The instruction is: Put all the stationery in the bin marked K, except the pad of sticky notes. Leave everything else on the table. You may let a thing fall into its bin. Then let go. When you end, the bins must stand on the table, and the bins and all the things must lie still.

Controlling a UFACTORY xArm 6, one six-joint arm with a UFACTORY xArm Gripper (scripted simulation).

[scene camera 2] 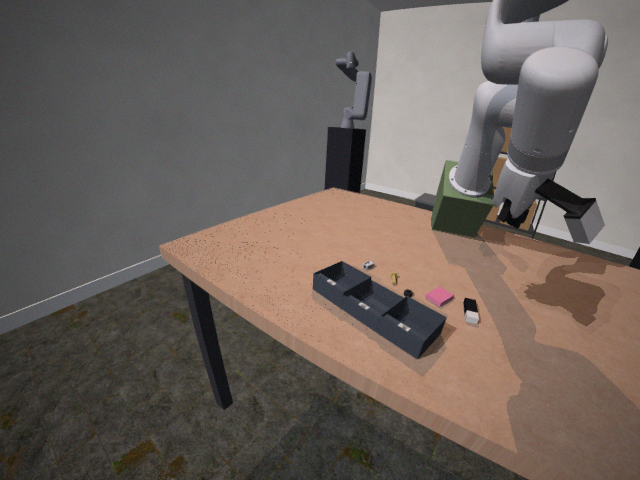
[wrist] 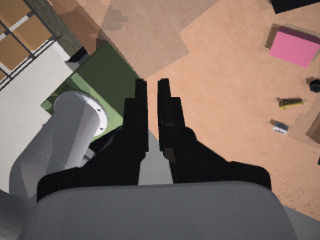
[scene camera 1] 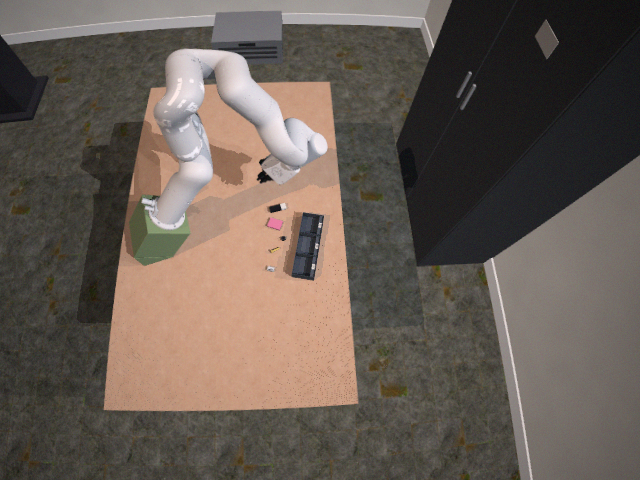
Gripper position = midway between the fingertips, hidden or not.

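Observation:
The gripper (scene camera 2: 514, 220), (scene camera 1: 259, 179), (wrist: 152, 94) is visible. A dark bin tray (scene camera 2: 331, 282), (scene camera 1: 305, 261) is likewise visible.

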